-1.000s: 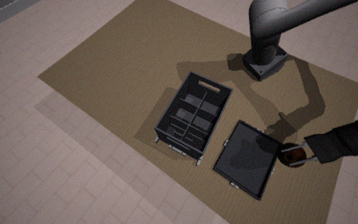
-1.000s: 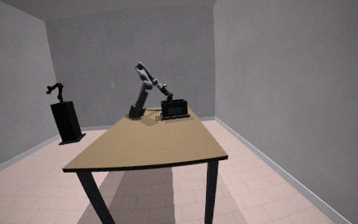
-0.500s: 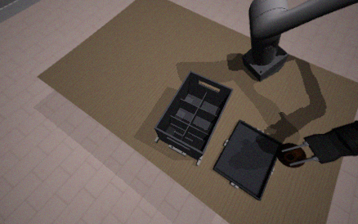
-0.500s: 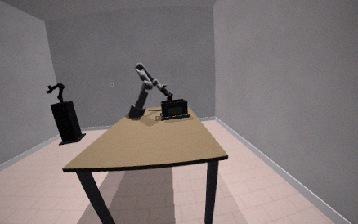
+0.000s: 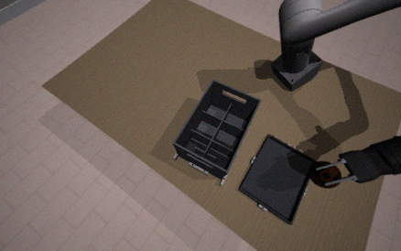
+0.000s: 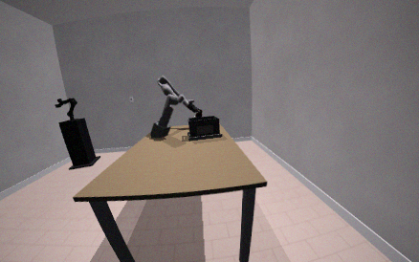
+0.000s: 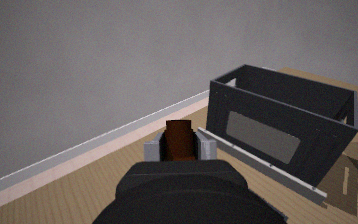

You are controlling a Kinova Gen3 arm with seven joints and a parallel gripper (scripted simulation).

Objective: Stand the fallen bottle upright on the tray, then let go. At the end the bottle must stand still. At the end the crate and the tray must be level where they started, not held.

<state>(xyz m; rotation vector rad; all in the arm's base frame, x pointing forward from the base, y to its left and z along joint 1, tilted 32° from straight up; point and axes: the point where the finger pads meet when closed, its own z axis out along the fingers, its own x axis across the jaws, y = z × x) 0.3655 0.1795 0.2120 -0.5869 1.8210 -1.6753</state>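
Right now the brown bottle is 50 mm below my hand, 20 mm to the left of it and 10 mm behind it. The rest, counted from my hand: dark flat tray (190 mm below, 50 mm to the right, 10 mm behind); then dark crate (310 mm to the right, 120 mm below, 70 mm behind).
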